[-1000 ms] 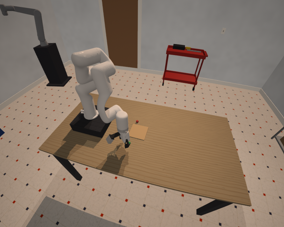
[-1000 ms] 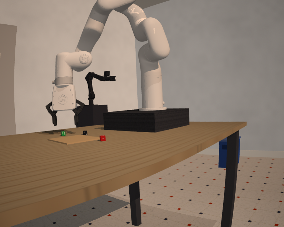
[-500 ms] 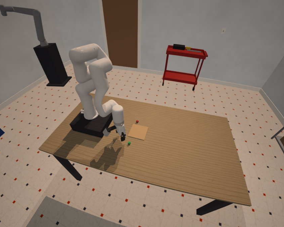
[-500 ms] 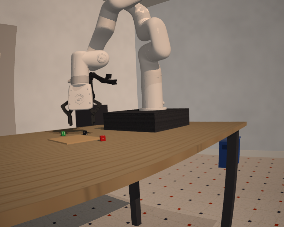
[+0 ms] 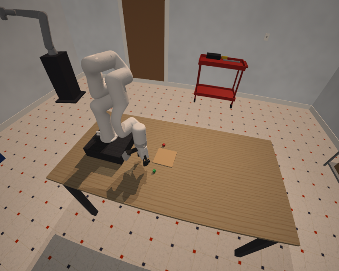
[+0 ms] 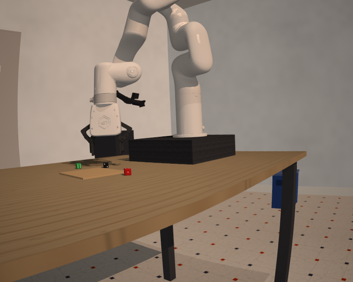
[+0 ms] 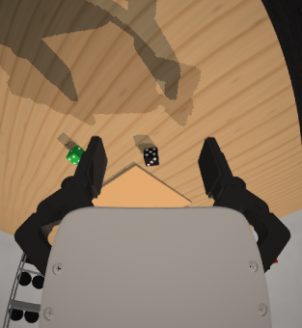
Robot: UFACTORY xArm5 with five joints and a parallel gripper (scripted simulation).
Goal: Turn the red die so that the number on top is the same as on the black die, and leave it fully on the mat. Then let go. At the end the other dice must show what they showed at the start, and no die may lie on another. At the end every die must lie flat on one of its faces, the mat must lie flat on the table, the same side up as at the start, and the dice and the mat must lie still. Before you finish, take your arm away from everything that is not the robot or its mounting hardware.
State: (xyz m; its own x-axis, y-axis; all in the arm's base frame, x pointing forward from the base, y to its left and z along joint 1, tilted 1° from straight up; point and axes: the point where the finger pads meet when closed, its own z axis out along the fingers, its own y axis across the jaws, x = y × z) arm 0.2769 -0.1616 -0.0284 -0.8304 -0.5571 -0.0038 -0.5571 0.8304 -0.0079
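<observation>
Now: hand 4 cm above the black die, 3 cm short of it and 2 cm to the right of it. Also, from my hand: green die (8 cm ahead, 6 cm to the right, 4 cm below); red die (18 cm to the left, 13 cm ahead, 4 cm below); tan mat (14 cm ahead, 7 cm to the left, 4 cm below).
</observation>
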